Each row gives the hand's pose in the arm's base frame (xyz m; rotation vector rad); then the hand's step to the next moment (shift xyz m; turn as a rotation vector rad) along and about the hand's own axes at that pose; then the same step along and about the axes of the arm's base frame.
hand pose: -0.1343 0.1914 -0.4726 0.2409 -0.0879 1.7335
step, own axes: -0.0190 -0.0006 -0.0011 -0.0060 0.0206 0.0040
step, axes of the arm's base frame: 0.0035 -0.0180 -0.0051 -0.0188 -0.0102 0.0042
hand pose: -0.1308 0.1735 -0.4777 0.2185 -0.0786 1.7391
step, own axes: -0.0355 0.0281 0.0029 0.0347 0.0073 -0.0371
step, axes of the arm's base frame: -0.0214 -0.0399 -0.0019 -0.0166 0.0388 -0.0292
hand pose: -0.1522 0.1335 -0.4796 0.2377 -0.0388 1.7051
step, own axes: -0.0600 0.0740 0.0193 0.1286 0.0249 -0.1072
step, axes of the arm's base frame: -0.0624 -0.0728 0.0163 -0.0555 0.1391 -0.0789
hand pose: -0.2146 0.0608 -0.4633 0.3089 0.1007 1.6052
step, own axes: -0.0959 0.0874 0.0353 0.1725 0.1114 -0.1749
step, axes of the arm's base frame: -0.0725 -0.1048 0.0429 -0.1578 0.1855 -0.1160
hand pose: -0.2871 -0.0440 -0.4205 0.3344 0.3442 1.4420
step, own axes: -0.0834 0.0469 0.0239 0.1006 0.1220 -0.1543
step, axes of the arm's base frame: -0.0402 -0.0787 0.0438 -0.1656 0.1147 -0.0908
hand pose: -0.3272 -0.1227 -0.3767 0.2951 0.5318 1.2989
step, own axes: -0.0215 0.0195 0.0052 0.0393 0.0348 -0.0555
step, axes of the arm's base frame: -0.0172 -0.0153 0.0185 -0.0515 0.0419 -0.0378
